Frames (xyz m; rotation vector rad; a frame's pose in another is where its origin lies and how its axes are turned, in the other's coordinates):
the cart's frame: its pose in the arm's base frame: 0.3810 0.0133 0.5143 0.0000 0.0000 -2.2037
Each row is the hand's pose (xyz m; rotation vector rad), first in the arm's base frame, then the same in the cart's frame.
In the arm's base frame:
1: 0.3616 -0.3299 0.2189 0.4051 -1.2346 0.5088
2: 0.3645 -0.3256 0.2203 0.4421 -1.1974 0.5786
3: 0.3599 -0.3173 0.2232 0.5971 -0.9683 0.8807
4: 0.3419 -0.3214 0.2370 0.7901 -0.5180 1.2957
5: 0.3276 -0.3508 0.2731 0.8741 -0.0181 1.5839
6: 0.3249 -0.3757 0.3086 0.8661 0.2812 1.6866
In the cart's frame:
1: 0.2882 0.1874 -0.2954 1.7110 -0.2619 2.2842
2: 0.2830 0.1872 -0.2940 1.7164 -0.1987 2.3603
3: 0.2790 0.1785 -0.2911 -1.6108 -0.1350 -2.6475
4: 0.2930 0.1664 -0.2773 -1.0241 -0.5885 -2.4628
5: 0.3252 0.1723 -0.2412 -0.4663 -0.8749 -2.2504
6: 0.3468 0.1849 -0.2057 -0.1531 -0.9796 -2.1379

